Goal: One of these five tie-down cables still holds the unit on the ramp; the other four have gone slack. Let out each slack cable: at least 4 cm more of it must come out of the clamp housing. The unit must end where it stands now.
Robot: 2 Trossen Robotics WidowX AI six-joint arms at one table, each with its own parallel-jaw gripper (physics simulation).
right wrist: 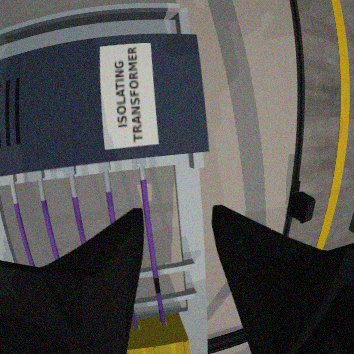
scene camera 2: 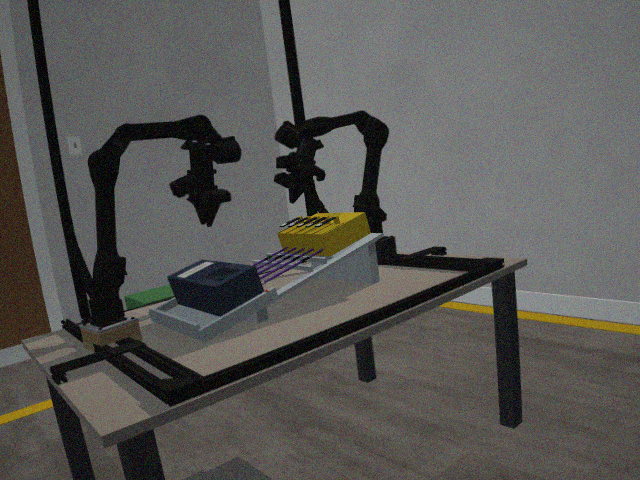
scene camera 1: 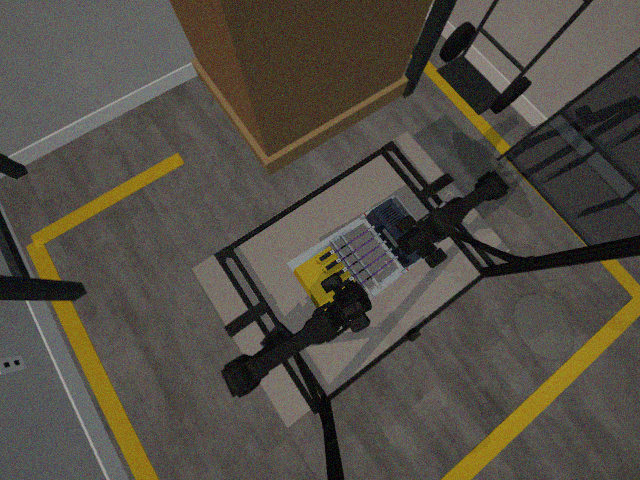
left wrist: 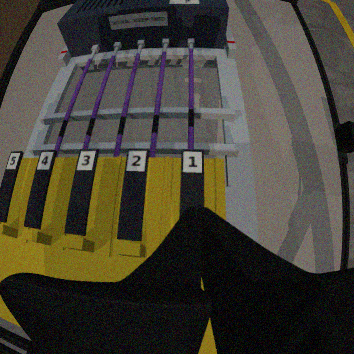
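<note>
The navy unit (scene camera 1: 387, 212) (scene camera 2: 217, 279) (left wrist: 82, 36) (right wrist: 60, 100) sits low on the grey ramp (scene camera 2: 330, 281) (left wrist: 242, 130). Five purple cables run from it to the yellow clamp housing (scene camera 1: 309, 276) (scene camera 2: 343, 235) (left wrist: 70, 260) higher up. Cable 1 (left wrist: 191, 90) (right wrist: 150, 225) looks straight; slack is hard to tell. Black levers numbered 1 to 5 lie along the housing, including lever 1 (left wrist: 192, 187) and lever 2 (left wrist: 132, 205). My left gripper (left wrist: 195, 216) (scene camera 2: 295, 200) is shut and empty; its tips overlap lever 1's lower end in view. My right gripper (right wrist: 177, 216) (scene camera 2: 207, 223) is partly open, empty, above the cables near the unit.
Crossbars (left wrist: 135, 114) span the open ramp frame under the cables. A black frame (scene camera 2: 310, 338) edges the table (scene camera 2: 403, 279). A green block (scene camera 2: 148, 297) lies behind the unit. A brown cabinet (scene camera 1: 310, 77) stands beyond the table.
</note>
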